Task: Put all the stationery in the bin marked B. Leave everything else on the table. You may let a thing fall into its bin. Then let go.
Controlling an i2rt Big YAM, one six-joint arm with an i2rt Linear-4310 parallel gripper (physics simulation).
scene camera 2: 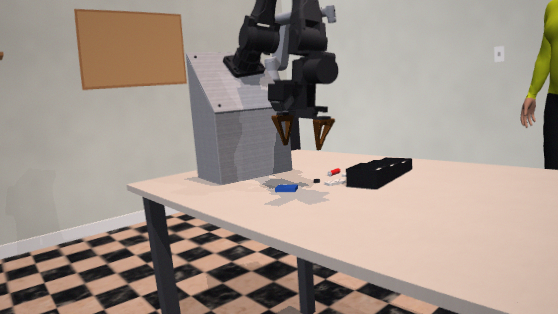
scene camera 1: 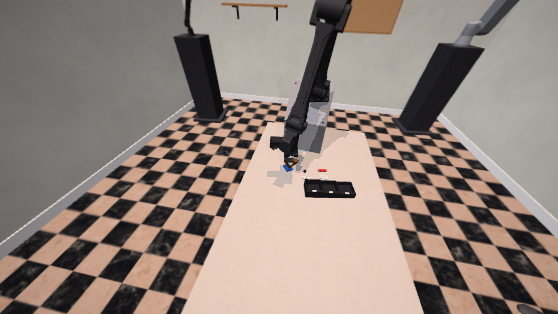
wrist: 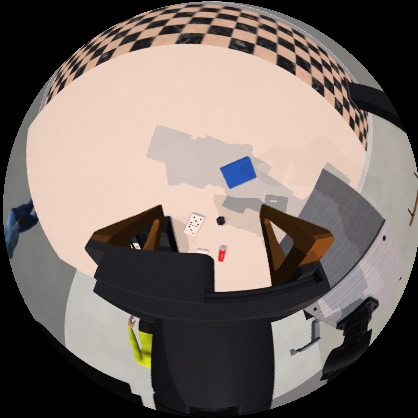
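Seen in the pictures: gripper, fingertip midpoint: (scene camera 2: 301,147) (scene camera 1: 289,160) (wrist: 211,209); arm's base, origin of the base link: (scene camera 2: 243,66) (scene camera 1: 318,94).
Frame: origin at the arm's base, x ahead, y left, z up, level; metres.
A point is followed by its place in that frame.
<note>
A flat blue rectangular block (scene camera 1: 287,168) @[x 0.301, y -0.155, z -0.332 m] (scene camera 2: 286,188) @[x 0.301, y -0.168, z -0.332 m] (wrist: 238,172) @[x 0.290, y -0.154, z -0.332 m] lies on the table in front of the arm's grey base. My gripper (scene camera 1: 291,163) @[x 0.344, y -0.150, z -0.231 m] (scene camera 2: 302,147) @[x 0.344, y -0.150, z -0.231 m] (wrist: 211,209) @[x 0.344, y -0.150, z -0.231 m] is open and empty. It points down, well above the table near the blue block. The black bin unit (scene camera 1: 322,195) @[x 0.484, y 0.029, z -0.324 m] (scene camera 2: 362,178) @[x 0.453, y -0.058, z -0.317 m] has three compartments in a row, each with a small white label. The letters are too small to read, so I cannot tell which bin is B. In the wrist view the unit is mostly hidden behind a finger and the gripper body.
Between the block and the bins lie a dark hex nut (scene camera 1: 304,171) @[x 0.313, y -0.055, z -0.334 m] (scene camera 2: 316,181) @[x 0.312, y -0.059, z -0.337 m] (wrist: 221,220) @[x 0.306, y -0.055, z -0.334 m], a red battery (scene camera 1: 322,170) @[x 0.298, y 0.051, z -0.331 m] (scene camera 2: 334,172) @[x 0.300, y 0.044, z -0.334 m] (wrist: 222,254) @[x 0.293, y 0.045, z -0.327 m] and two white dominoes, one (wrist: 194,223) @[x 0.358, y -0.048, z -0.335 m] near the nut. The grey base (scene camera 2: 250,142) @[x 0.099, y -0.089, z -0.233 m] (wrist: 340,207) @[x 0.087, y -0.145, z -0.246 m] stands at the table's end.
</note>
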